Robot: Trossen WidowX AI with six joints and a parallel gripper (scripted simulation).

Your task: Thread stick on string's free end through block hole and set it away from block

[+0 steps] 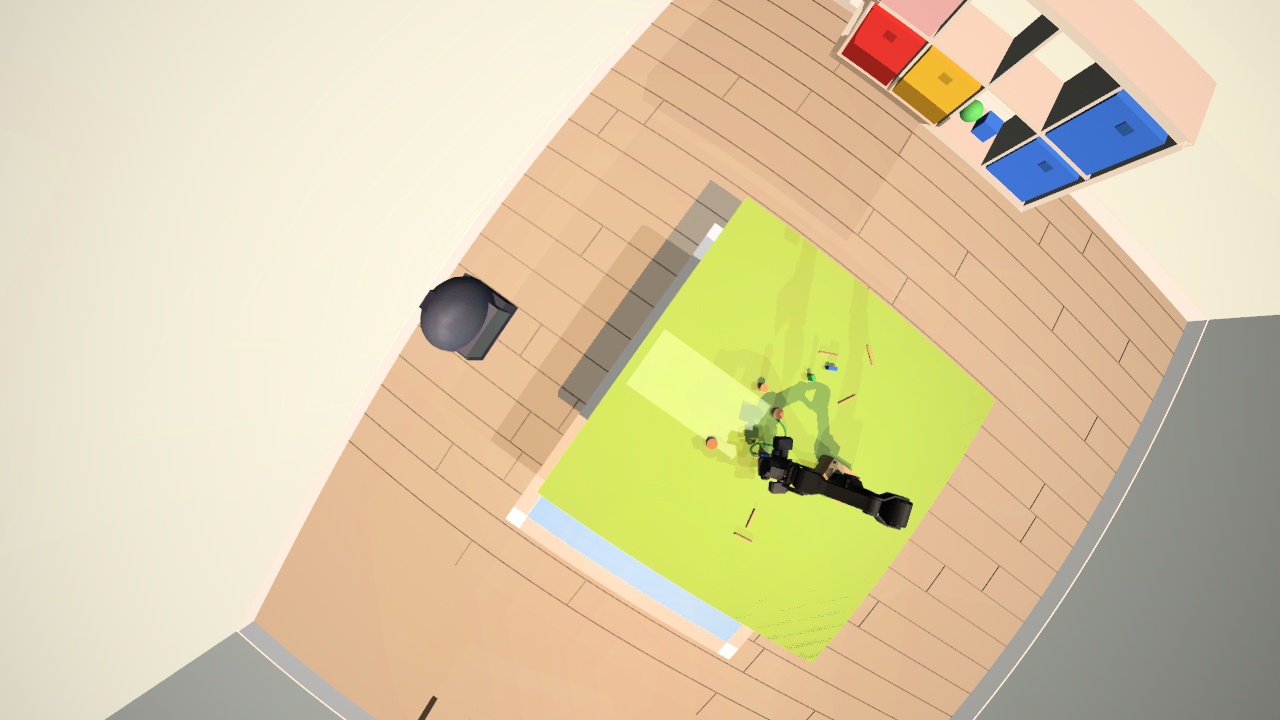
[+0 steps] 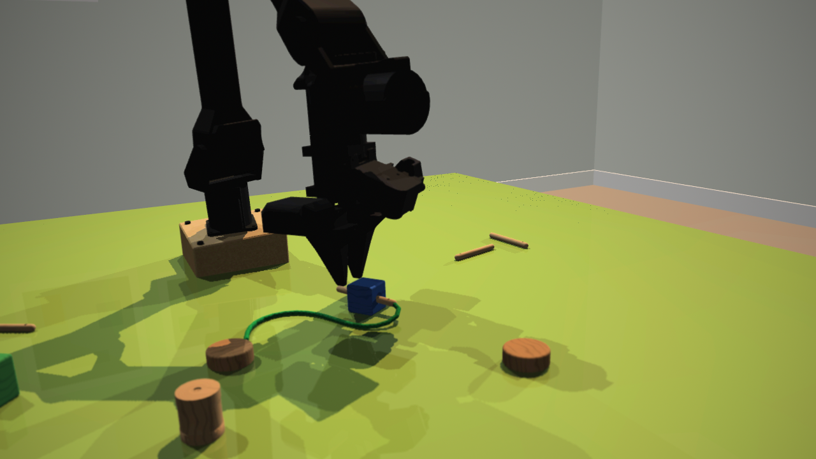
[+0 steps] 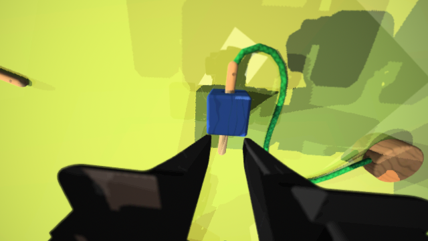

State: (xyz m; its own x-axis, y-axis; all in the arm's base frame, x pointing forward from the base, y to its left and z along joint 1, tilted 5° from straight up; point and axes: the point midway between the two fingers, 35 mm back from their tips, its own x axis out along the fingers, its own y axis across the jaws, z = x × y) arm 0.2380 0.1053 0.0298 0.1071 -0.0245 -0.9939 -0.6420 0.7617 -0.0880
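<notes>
My gripper tip is now 2 cm short of the blue block, 1 cm to the right of it and 1 cm above it. From my gripper tip the other things lie so: green block: 9 cm ahead, 30 cm to the right, 1 cm below; then wooden cylinder: 19 cm ahead, 16 cm to the right, 1 cm below.
</notes>
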